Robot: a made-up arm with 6 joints.
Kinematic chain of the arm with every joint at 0, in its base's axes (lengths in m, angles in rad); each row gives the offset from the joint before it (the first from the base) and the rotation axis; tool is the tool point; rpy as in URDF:
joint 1: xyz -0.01 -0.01 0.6 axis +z
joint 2: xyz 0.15 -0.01 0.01 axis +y
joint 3: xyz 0 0.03 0.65 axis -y
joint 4: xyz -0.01 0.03 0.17 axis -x
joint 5: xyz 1.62 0 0 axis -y
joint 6: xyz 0.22 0.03 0 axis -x
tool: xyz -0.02 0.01 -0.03 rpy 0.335 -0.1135 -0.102
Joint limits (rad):
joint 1: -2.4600..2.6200
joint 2: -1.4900..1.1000
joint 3: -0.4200..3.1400
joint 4: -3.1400..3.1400
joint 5: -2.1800..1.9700
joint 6: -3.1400..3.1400
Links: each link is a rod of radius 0.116 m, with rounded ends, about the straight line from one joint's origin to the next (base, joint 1, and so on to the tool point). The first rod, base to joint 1, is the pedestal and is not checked.
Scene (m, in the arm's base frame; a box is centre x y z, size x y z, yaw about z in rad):
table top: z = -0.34
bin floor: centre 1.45 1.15 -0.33 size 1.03 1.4 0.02 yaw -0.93
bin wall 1: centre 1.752 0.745 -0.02 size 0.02 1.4 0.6 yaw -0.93
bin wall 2: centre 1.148 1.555 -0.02 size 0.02 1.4 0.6 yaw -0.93
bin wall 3: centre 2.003 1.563 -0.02 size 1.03 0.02 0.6 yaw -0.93
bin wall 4: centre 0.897 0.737 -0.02 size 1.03 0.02 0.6 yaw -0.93
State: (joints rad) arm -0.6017 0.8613 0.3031 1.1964 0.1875 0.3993
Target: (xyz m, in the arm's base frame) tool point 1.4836 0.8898 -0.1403
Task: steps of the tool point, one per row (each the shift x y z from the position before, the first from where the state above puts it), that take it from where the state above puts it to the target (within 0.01 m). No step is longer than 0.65 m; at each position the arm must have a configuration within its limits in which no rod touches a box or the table.
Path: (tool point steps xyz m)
1: 0.1766 0.5903 0.1388
2: -0.0264 0.5946 0.1159
3: -0.2087 0.5289 0.0903
4: -0.3467 0.4098 0.0632
5: 0.0496 0.0129 -0.1855
6: 0.0175 0.0057 -0.1895
7: -0.0165 -0.0036 -0.1889
8: -0.0506 -0.0149 -0.1825

